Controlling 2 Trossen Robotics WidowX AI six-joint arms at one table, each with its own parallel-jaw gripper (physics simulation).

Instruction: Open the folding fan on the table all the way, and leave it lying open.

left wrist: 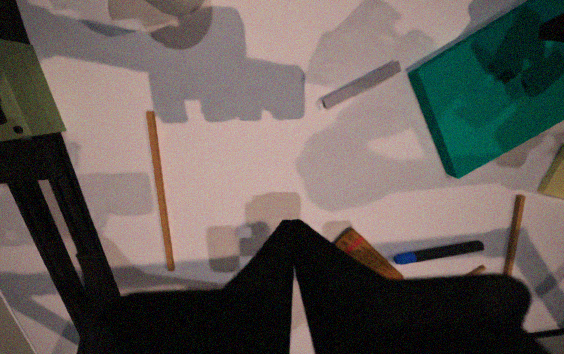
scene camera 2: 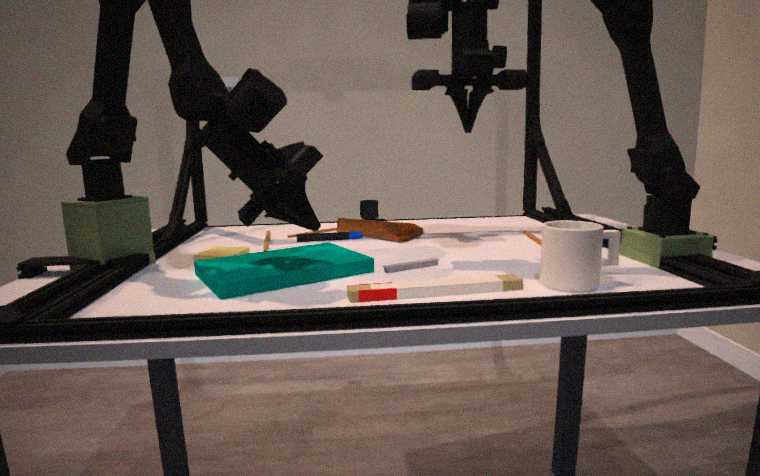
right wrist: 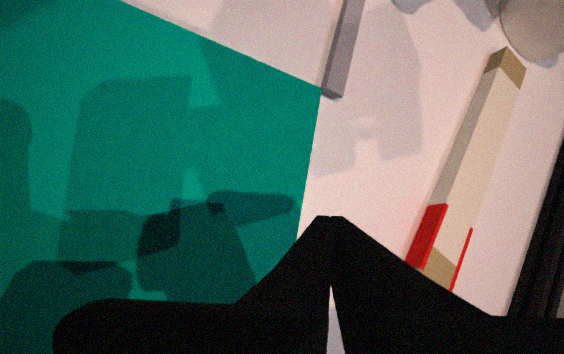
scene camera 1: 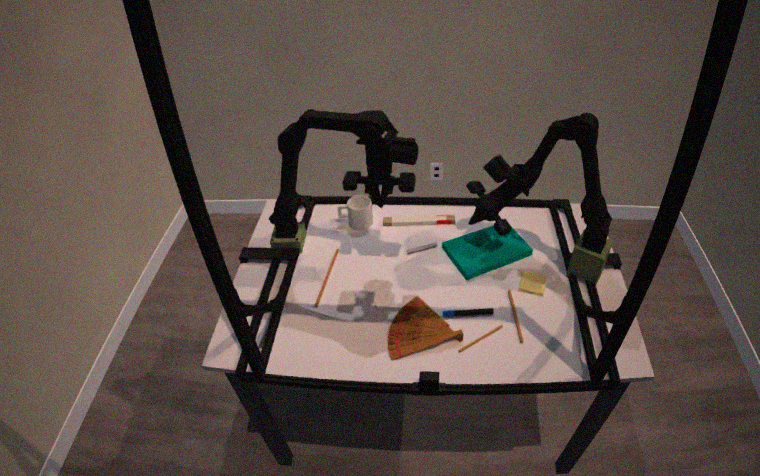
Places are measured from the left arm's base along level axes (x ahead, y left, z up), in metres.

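Where they show: left gripper, fingertip midpoint: (left wrist: 291, 228) (scene camera 2: 468, 132) (scene camera 1: 381, 206); right gripper, fingertip midpoint: (left wrist: 538, 32) (scene camera 2: 318, 229) (right wrist: 328, 228) (scene camera 1: 469, 224); left arm's base, origin of the base link: (scene camera 2: 666, 231) (scene camera 1: 287, 231); right arm's base, origin of the base link: (scene camera 2: 105, 198) (scene camera 1: 594, 243).
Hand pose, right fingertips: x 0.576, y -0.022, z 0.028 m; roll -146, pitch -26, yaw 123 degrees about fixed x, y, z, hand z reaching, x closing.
Each offset is from my right fingertips to the top centre of the thing. "pt": to the spot under its first point.
The folding fan (scene camera 1: 419, 330) (scene camera 2: 376, 228) (left wrist: 367, 254) lies spread as a brown wedge with a red band near the table's front edge in scene camera 1. Its narrow pivot end points right there; its broad edge faces left. In the left wrist view the left fingers hide much of it. My left gripper (scene camera 1: 380, 202) (scene camera 2: 468, 130) (left wrist: 291, 228) is shut and empty, high above the table, behind and apart from the fan. My right gripper (scene camera 1: 472, 219) (scene camera 2: 316, 227) (right wrist: 328, 228) is shut and empty, above the left rear part of the teal book in scene camera 1, away from the fan.
In scene camera 1, a black marker {dx -0.031, dy -0.296, dz -0.061 m} (scene camera 1: 471, 312) with a blue end lies beside the fan. Sticks {dx -0.003, dy -0.384, dz -0.071 m} (scene camera 1: 480, 338) {dx +0.102, dy -0.312, dz -0.069 m} (scene camera 1: 515, 316) lie to its right, another stick {dx -0.433, dy -0.139, dz -0.069 m} (scene camera 1: 327, 277) to its left. A teal book {dx +0.057, dy -0.044, dz -0.055 m} (scene camera 1: 486, 252), yellow pad {dx +0.176, dy -0.194, dz -0.066 m} (scene camera 1: 532, 283), grey bar {dx -0.148, dy -0.026, dz -0.067 m} (scene camera 1: 421, 247), long box {dx -0.152, dy +0.109, dz -0.062 m} (scene camera 1: 417, 221) and mug {pt dx -0.343, dy +0.075, dz -0.006 m} (scene camera 1: 359, 213) lie farther back.
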